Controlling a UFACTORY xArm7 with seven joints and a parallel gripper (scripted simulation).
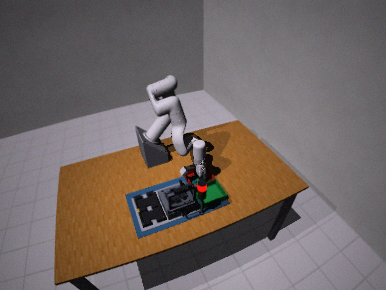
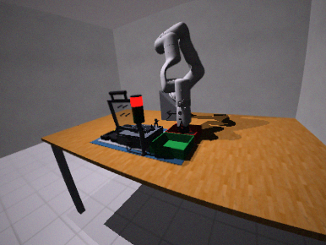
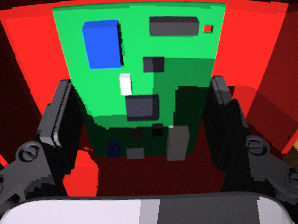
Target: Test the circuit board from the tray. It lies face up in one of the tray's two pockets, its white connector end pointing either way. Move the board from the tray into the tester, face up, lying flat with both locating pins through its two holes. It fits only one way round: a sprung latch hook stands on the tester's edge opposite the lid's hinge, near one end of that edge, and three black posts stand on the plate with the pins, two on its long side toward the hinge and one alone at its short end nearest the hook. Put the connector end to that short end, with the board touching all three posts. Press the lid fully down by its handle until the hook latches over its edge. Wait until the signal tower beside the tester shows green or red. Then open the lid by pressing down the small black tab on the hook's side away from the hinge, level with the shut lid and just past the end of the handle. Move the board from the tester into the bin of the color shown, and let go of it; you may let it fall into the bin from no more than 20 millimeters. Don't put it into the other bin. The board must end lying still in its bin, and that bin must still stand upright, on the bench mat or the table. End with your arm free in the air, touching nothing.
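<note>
My gripper is now right at the red bin. Also, from my hand: green circuit board (10 mm below); then grey tester plate (190 mm to the right, 120 mm ahead, 50 mm above); then green bin (150 mm ahead, 10 mm to the left).
</note>
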